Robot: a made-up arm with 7 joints.
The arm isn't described. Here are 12 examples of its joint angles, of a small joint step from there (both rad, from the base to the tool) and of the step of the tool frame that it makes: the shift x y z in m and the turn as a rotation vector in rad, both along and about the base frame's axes.
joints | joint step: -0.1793 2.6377 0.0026 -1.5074 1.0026 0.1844 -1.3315 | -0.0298 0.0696 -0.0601 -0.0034 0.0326 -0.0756 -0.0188
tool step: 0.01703 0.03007 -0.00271 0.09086 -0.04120 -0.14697
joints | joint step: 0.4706 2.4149 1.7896 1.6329 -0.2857 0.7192 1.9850 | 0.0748 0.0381 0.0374 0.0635 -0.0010 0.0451 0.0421
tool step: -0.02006 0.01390 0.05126 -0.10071 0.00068 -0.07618
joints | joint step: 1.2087 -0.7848 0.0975 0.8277 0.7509 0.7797 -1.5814 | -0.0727 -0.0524 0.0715 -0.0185 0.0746 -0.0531 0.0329
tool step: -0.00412 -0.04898 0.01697 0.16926 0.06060 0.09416
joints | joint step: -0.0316 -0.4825 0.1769 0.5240 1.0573 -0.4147 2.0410 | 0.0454 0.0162 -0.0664 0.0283 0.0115 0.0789 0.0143
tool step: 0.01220 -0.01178 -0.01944 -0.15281 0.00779 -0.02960
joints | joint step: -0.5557 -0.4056 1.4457 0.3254 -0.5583 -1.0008 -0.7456 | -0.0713 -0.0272 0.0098 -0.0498 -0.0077 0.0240 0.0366
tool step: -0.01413 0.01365 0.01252 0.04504 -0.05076 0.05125
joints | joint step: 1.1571 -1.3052 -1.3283 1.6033 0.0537 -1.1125 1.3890 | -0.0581 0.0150 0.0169 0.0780 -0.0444 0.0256 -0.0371
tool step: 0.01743 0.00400 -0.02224 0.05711 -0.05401 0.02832
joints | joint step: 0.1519 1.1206 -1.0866 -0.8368 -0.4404 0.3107 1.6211 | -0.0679 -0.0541 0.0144 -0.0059 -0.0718 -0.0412 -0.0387
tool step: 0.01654 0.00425 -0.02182 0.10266 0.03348 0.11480
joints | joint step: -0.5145 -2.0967 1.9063 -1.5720 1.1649 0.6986 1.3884 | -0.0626 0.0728 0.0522 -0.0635 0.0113 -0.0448 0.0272
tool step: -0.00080 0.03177 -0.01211 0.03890 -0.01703 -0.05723
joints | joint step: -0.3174 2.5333 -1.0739 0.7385 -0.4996 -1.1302 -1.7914 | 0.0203 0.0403 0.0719 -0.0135 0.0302 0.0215 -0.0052
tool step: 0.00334 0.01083 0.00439 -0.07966 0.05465 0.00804
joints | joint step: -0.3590 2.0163 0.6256 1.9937 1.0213 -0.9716 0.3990 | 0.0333 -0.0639 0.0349 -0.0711 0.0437 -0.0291 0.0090
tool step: 0.02246 0.00752 0.01749 -0.01926 0.00411 0.10613
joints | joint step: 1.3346 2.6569 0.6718 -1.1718 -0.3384 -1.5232 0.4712 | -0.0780 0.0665 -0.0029 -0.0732 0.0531 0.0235 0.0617
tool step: -0.02206 -0.02579 0.01180 0.00303 -0.05173 -0.01348
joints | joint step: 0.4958 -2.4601 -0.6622 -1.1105 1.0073 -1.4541 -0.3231 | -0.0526 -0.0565 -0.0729 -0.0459 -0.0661 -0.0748 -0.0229
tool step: 0.01455 -0.00214 0.00746 -0.09624 -0.12671 0.13451
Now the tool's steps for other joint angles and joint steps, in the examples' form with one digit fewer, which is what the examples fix.
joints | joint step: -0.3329 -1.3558 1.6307 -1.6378 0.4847 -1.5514 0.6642 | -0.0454 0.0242 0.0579 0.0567 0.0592 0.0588 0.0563
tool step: -0.0050 0.0229 0.0049 0.2578 0.0394 0.0273
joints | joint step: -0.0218 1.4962 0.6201 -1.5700 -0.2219 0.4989 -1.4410 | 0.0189 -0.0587 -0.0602 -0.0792 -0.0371 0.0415 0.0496
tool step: 0.0166 0.0147 -0.0153 0.1731 -0.0063 0.1469
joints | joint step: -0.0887 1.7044 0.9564 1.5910 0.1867 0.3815 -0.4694 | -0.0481 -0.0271 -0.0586 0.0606 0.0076 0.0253 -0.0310
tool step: 0.0013 0.0282 -0.0064 0.0677 -0.0067 -0.0600
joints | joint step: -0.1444 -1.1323 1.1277 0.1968 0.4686 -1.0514 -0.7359 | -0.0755 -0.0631 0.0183 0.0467 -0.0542 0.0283 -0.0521
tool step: -0.0077 0.0073 -0.0114 0.0359 0.0177 0.0143
